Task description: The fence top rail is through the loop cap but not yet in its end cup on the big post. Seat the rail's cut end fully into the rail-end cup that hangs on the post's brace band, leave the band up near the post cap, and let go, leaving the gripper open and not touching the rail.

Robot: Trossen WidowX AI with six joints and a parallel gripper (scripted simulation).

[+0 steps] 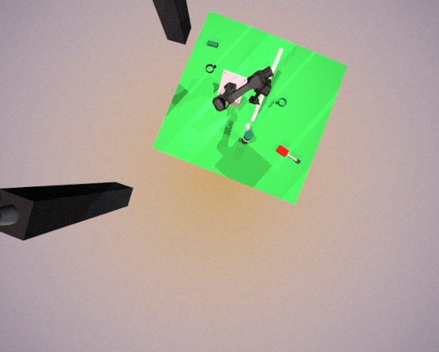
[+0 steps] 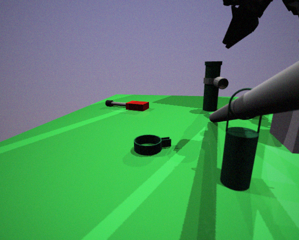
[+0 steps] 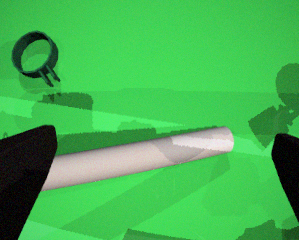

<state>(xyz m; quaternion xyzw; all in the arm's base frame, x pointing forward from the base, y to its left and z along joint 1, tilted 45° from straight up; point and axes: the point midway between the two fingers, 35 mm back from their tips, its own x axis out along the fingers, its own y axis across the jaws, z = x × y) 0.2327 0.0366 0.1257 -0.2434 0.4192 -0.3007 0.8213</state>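
My gripper tip is now 30 mm past the rail-end cup, 190 mm to the left of it and 120 mm above it. The rest, counted from my gripper tip: cylinder 520 mm behind, 450 mm to the left, 230 mm below; red-headed hammer 390 mm ahead, 270 mm to the right, 230 mm below; line post 10 mm ahead, 260 mm to the left, 140 mm below.
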